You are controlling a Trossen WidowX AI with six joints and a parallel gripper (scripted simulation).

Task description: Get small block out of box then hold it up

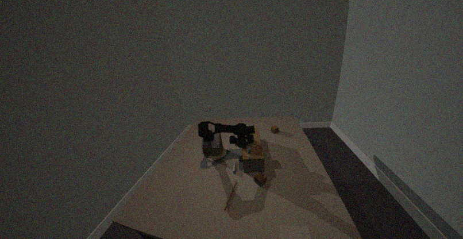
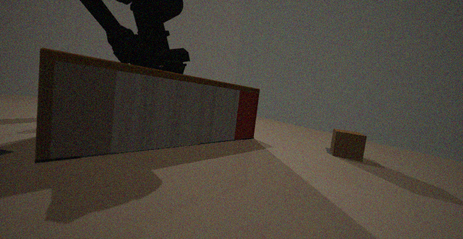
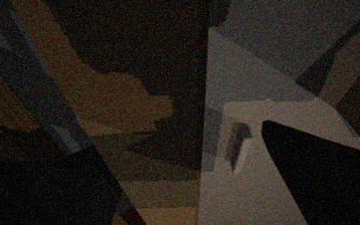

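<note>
My gripper tip is now 40 mm short of the box, 10 mm to the left of it and 20 mm above it. From my gripper tip the other things lie so: thin stick: 50 mm behind, 370 mm to the right, 80 mm below.
</note>
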